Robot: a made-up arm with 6 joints. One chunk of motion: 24 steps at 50 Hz.
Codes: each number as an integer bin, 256 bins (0 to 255) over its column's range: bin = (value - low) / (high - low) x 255, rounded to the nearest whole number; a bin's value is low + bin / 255 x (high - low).
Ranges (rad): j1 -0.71..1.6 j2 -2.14..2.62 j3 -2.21..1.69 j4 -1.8..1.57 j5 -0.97..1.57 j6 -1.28..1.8
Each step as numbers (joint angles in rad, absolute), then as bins.
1 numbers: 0.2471 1.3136 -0.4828 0.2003 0.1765 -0.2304
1 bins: 106 185 113 151 115 87
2 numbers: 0.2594 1.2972 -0.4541 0.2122 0.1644 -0.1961
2 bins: 107 184 115 152 114 90
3 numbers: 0.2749 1.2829 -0.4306 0.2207 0.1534 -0.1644
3 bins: 109 183 116 153 113 92
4 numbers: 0.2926 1.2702 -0.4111 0.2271 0.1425 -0.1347
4 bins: 111 183 118 153 112 95
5 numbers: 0.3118 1.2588 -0.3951 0.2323 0.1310 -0.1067
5 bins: 113 182 119 154 111 97
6 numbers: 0.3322 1.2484 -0.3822 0.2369 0.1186 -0.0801
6 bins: 115 182 120 154 109 99
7 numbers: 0.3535 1.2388 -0.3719 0.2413 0.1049 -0.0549
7 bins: 117 181 120 154 108 101
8 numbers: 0.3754 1.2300 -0.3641 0.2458 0.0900 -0.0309
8 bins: 120 181 121 155 106 103
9 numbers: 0.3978 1.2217 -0.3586 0.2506 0.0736 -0.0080
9 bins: 122 180 121 155 105 105
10 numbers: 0.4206 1.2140 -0.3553 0.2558 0.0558 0.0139
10 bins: 125 180 121 156 103 107
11 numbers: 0.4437 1.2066 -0.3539 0.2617 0.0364 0.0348
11 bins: 127 179 121 156 101 109
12 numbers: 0.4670 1.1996 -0.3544 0.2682 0.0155 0.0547
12 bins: 130 179 121 156 99 111
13 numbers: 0.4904 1.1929 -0.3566 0.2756 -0.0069 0.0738
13 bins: 133 179 121 157 97 112
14 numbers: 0.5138 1.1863 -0.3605 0.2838 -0.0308 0.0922
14 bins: 135 178 121 158 94 114
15 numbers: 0.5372 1.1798 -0.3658 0.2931 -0.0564 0.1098
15 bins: 138 178 121 158 92 115
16 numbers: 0.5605 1.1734 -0.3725 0.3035 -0.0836 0.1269
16 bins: 140 178 120 159 89 116
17 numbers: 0.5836 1.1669 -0.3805 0.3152 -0.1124 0.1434
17 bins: 143 177 120 160 86 118
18 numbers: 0.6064 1.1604 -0.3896 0.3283 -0.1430 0.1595
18 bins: 145 177 119 161 83 119
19 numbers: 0.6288 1.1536 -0.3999 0.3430 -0.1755 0.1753
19 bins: 148 176 118 162 80 120
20 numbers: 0.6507 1.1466 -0.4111 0.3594 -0.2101 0.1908
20 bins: 150 176 118 163 76 122
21 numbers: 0.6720 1.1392 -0.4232 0.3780 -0.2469 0.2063
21 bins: 153 176 117 165 73 123
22 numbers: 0.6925 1.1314 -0.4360 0.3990 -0.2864 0.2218
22 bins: 155 175 116 166 69 124
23 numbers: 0.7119 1.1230 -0.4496 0.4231 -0.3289 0.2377
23 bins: 157 175 115 168 64 126
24 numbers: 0.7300 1.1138 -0.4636 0.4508 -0.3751 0.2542
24 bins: 159 174 114 170 60 127
